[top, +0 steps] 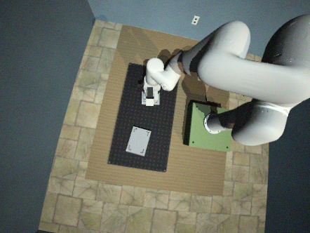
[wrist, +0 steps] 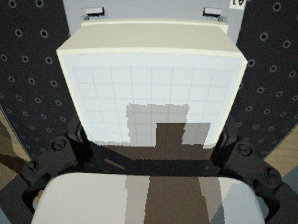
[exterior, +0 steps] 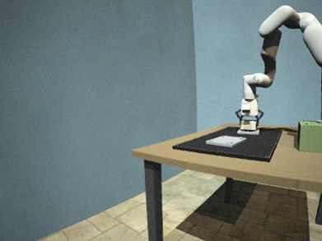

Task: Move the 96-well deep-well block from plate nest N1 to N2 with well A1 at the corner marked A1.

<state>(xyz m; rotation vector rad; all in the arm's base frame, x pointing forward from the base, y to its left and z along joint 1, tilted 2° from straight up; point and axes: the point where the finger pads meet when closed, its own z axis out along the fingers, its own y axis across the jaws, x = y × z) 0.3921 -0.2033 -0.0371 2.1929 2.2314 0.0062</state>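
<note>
The 96-well deep-well block is right at my hand.
</note>
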